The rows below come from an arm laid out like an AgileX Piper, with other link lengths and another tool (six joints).
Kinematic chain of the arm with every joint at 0, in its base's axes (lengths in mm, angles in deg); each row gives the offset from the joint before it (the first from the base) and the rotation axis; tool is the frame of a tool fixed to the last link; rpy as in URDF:
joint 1: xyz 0 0 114.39 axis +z
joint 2: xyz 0 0 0 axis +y
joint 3: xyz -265.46 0 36.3 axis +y
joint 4: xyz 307.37 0 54.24 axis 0.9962 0 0.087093
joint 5: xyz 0 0 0 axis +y
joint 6: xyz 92.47 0 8.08 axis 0.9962 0 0.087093
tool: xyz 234.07 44 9.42 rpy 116.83 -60.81 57.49
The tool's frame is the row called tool.
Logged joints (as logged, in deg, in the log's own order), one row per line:
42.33, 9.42, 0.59, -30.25, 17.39, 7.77
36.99, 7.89, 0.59, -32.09, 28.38, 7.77
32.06, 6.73, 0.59, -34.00, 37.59, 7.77
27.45, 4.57, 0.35, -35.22, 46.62, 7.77
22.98, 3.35, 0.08, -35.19, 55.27, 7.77
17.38, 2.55, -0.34, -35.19, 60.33, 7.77
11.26, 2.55, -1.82, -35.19, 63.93, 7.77
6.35, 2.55, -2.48, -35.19, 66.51, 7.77
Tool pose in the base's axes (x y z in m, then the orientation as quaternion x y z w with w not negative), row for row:
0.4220, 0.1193, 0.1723, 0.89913, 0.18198, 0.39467, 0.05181
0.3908, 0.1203, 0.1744, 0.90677, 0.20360, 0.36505, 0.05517
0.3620, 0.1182, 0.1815, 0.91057, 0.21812, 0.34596, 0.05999
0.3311, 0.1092, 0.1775, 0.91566, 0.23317, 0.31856, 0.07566
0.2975, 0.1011, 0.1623, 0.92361, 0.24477, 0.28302, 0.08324
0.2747, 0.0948, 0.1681, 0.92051, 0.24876, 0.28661, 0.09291
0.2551, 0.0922, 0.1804, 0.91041, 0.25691, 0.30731, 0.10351
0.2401, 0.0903, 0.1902, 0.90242, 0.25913, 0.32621, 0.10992
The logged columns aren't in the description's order. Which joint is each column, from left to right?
Columns, left to right: joint 2, joint 4, joint 6, joint 3, joint 5, joint 1.
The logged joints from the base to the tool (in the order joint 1, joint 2, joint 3, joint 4, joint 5, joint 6), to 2 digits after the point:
7.77, 42.33, -30.25, 9.42, 17.39, 0.59
7.77, 36.99, -32.09, 7.89, 28.38, 0.59
7.77, 32.06, -34.00, 6.73, 37.59, 0.59
7.77, 27.45, -35.22, 4.57, 46.62, 0.35
7.77, 22.98, -35.19, 3.35, 55.27, 0.08
7.77, 17.38, -35.19, 2.55, 60.33, -0.34
7.77, 11.26, -35.19, 2.55, 63.93, -1.82
7.77, 6.35, -35.19, 2.55, 66.51, -2.48

